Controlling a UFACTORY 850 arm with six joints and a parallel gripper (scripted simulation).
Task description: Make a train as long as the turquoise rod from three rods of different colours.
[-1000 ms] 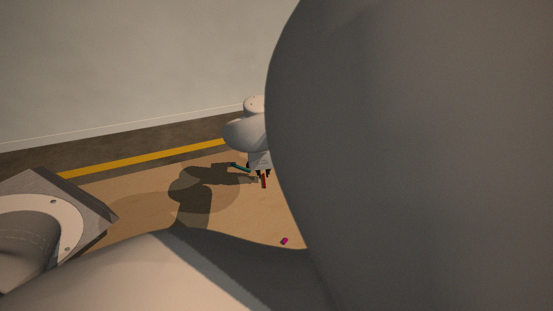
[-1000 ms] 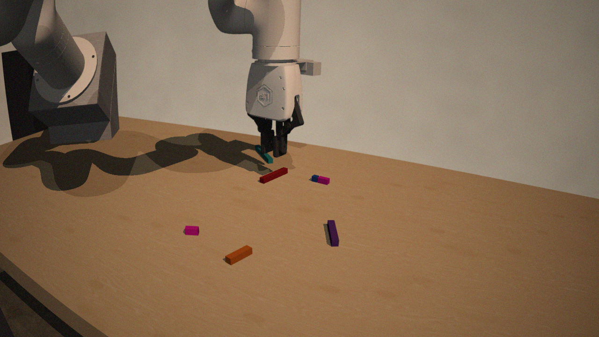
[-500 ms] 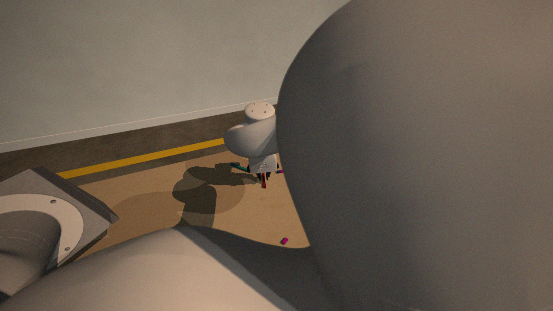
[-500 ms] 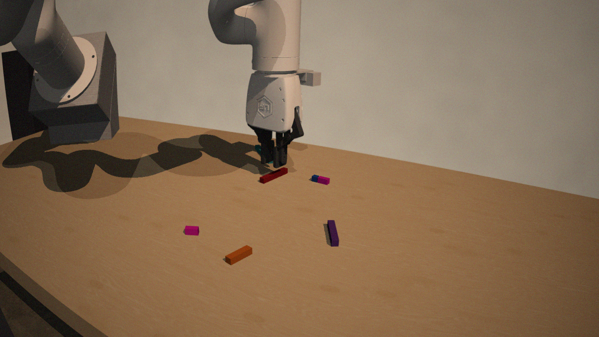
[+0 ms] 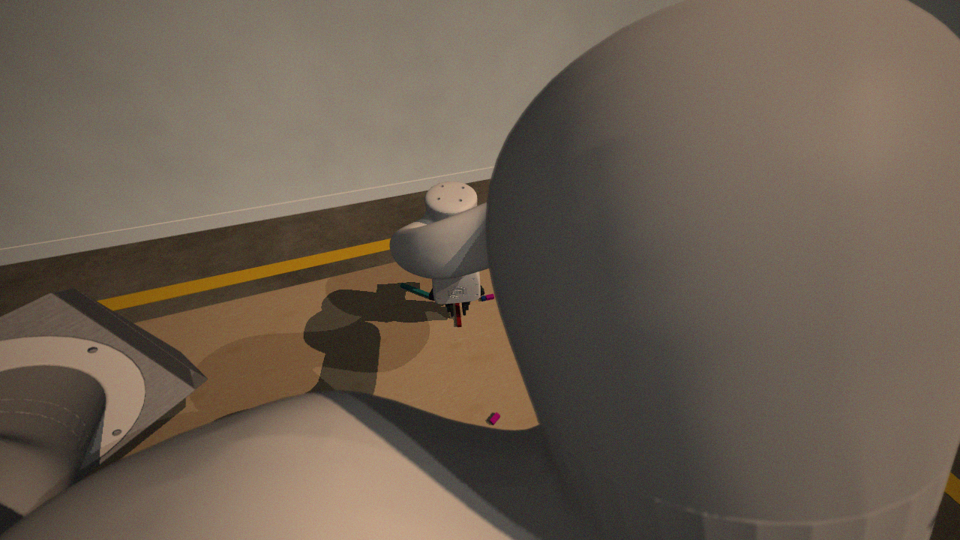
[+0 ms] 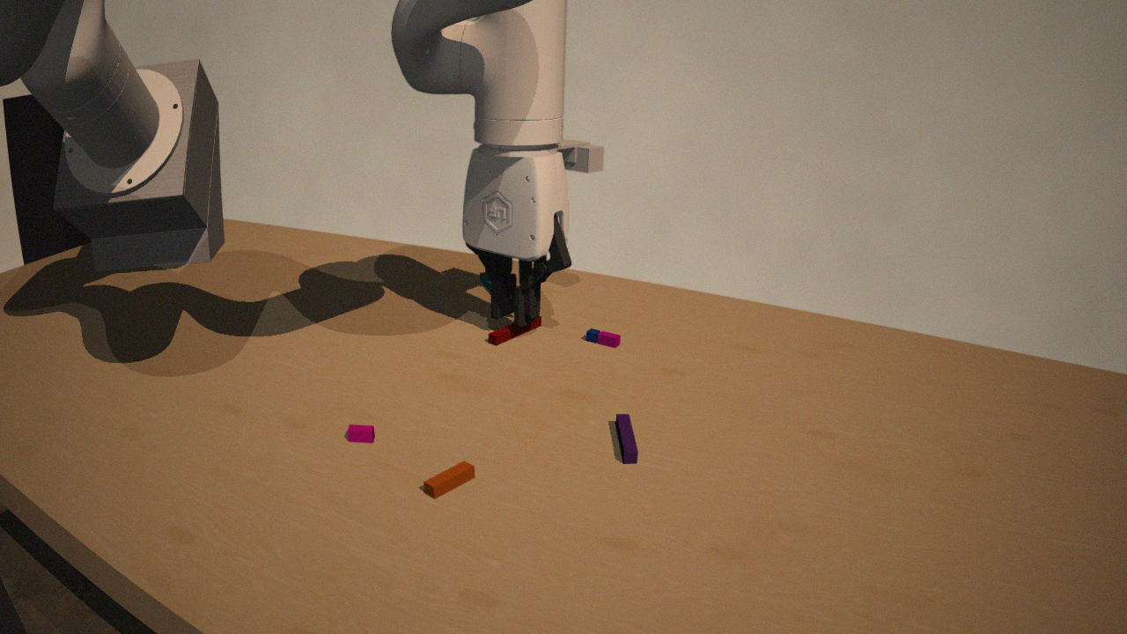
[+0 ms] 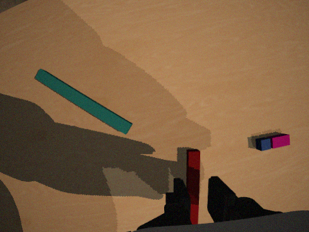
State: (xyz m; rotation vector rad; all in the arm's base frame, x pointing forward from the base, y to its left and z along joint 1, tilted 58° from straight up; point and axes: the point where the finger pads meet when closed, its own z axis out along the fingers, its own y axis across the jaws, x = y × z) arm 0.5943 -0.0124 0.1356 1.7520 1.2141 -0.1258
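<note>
The red rod is 3 cm below my hand. Round my hand: purple rod (11 cm ahead, 21 cm to the right, 3 cm below); then turquoise rod (4 cm behind, 12 cm to the left, 3 cm below); then blue rod (8 cm ahead, 1 cm to the right, 3 cm below).
</note>
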